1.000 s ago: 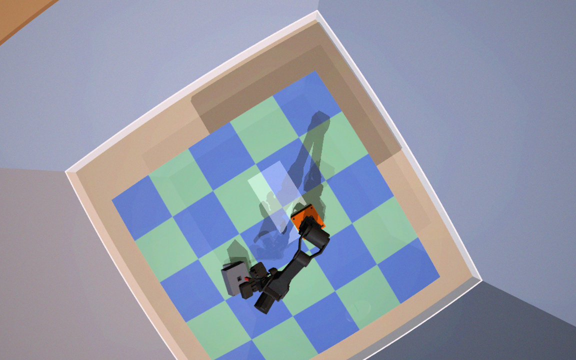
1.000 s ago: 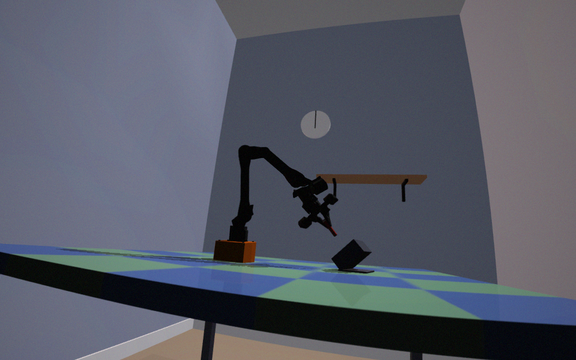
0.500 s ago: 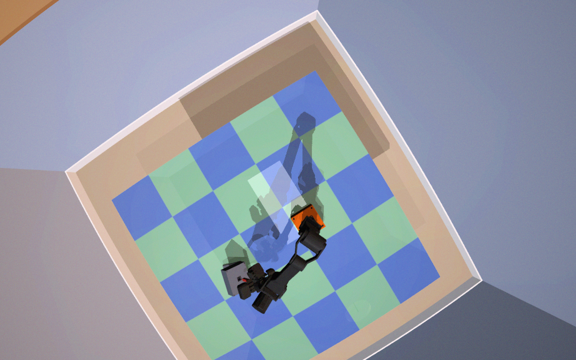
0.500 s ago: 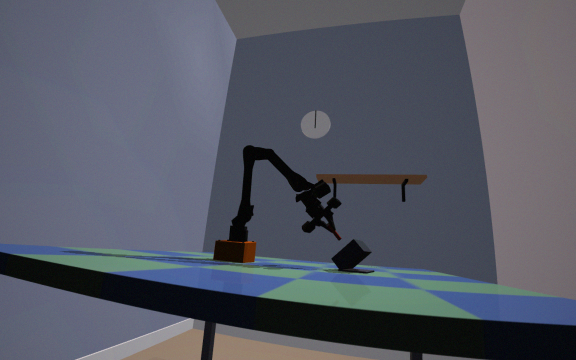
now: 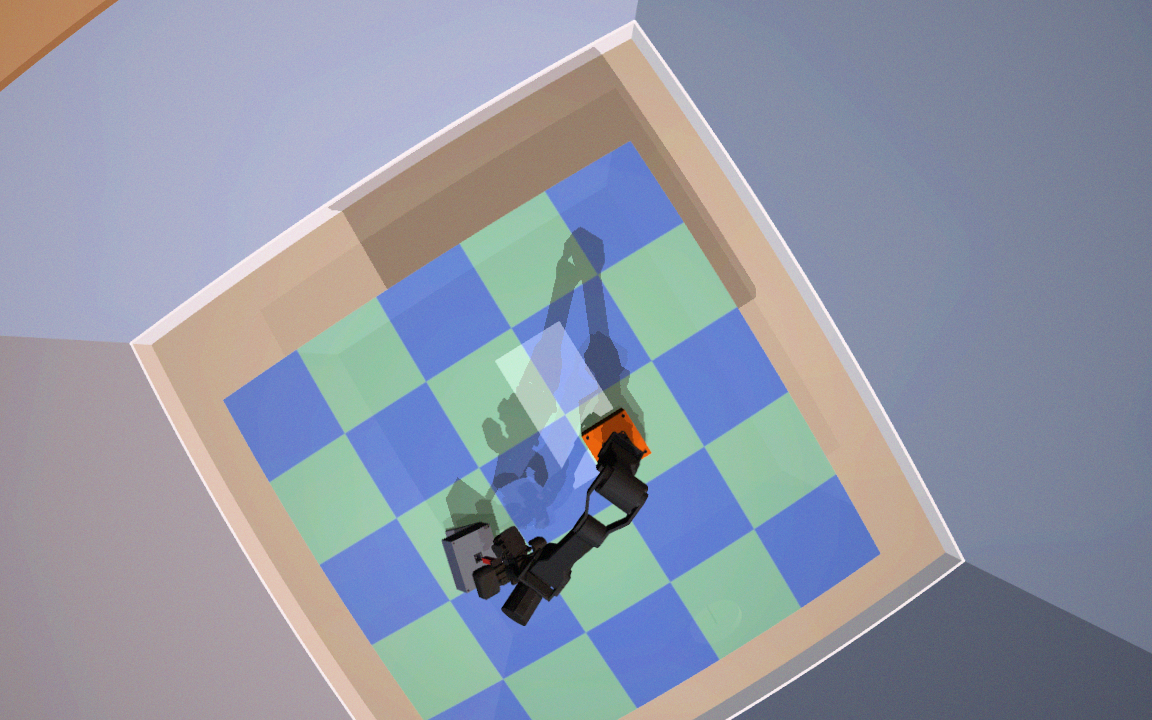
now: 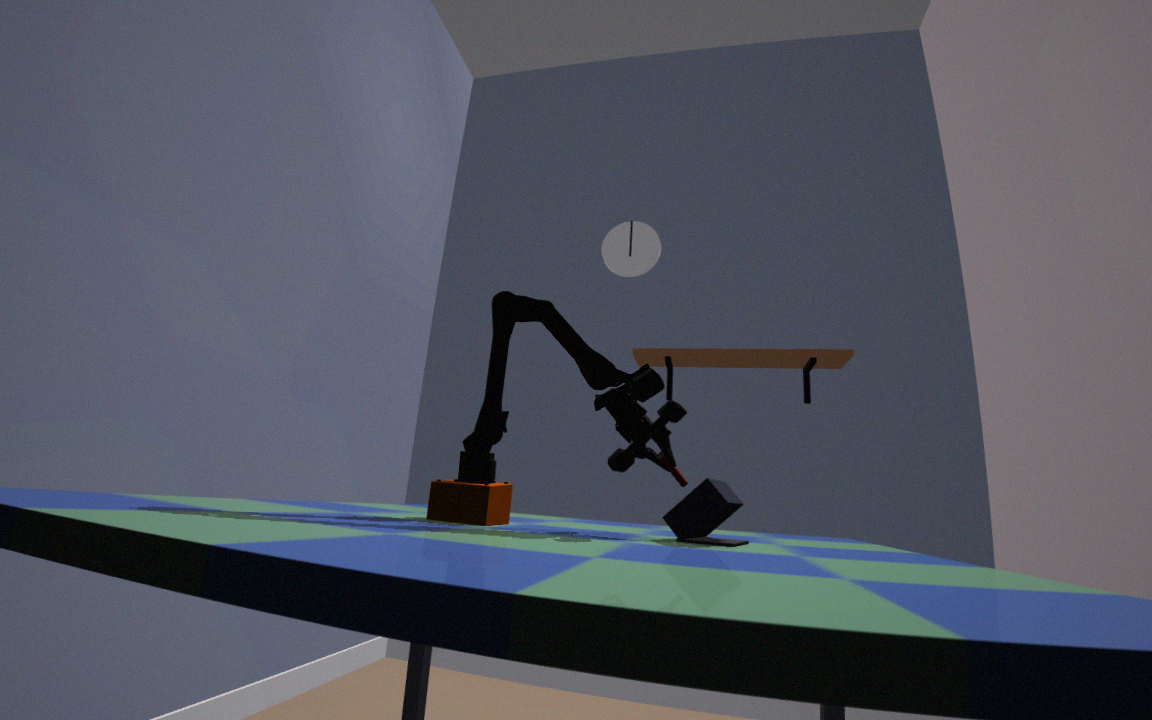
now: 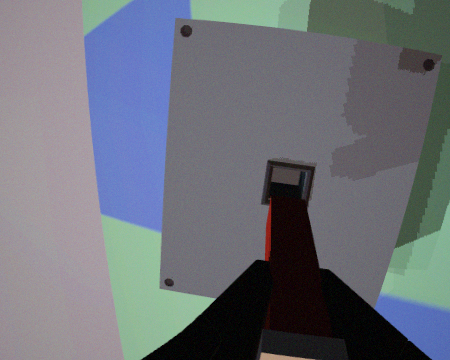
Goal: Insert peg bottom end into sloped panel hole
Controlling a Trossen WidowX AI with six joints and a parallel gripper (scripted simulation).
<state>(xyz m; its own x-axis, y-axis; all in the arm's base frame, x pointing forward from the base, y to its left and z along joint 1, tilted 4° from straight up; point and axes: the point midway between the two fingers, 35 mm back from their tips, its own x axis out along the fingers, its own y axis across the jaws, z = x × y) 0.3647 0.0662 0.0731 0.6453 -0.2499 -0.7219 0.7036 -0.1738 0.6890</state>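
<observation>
My gripper tip is 6 cm short of the grey sloped panel, 2 cm to the left of it and 8 cm above it. From my gripper tip the other things lie so: red square peg: 1 cm behind, 1 cm above; then flat plate: 8 cm ahead, 3 cm to the right, 13 cm below.
</observation>
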